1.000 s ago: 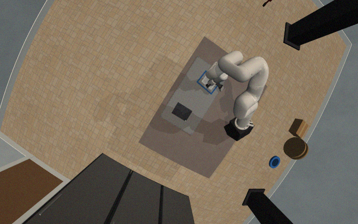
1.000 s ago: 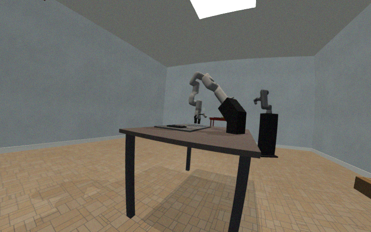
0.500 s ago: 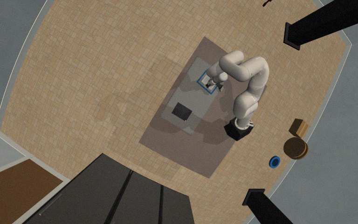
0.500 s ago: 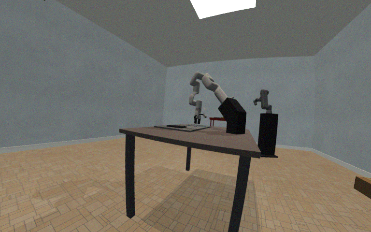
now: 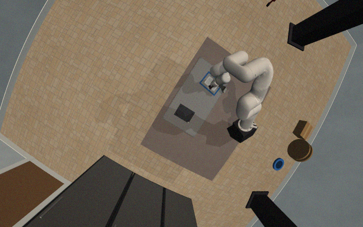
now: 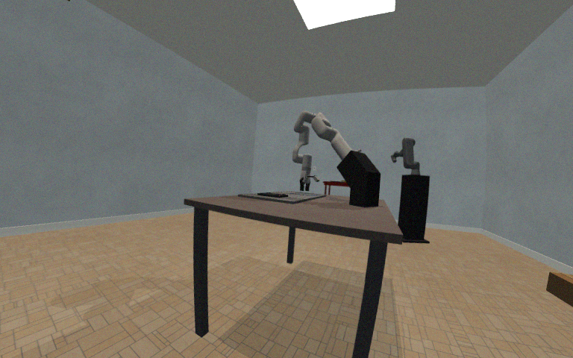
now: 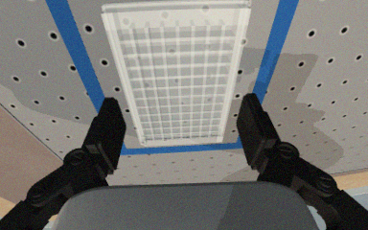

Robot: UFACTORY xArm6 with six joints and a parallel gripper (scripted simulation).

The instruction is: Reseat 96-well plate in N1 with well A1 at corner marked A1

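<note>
The 96-well plate is 3 cm below my hand. From my hand the other things lie so: dark plate nest N1: 20 cm ahead, 34 cm to the left, 3 cm below; then A1 corner mark: 14 cm ahead, 41 cm to the left, 3 cm below.
</note>
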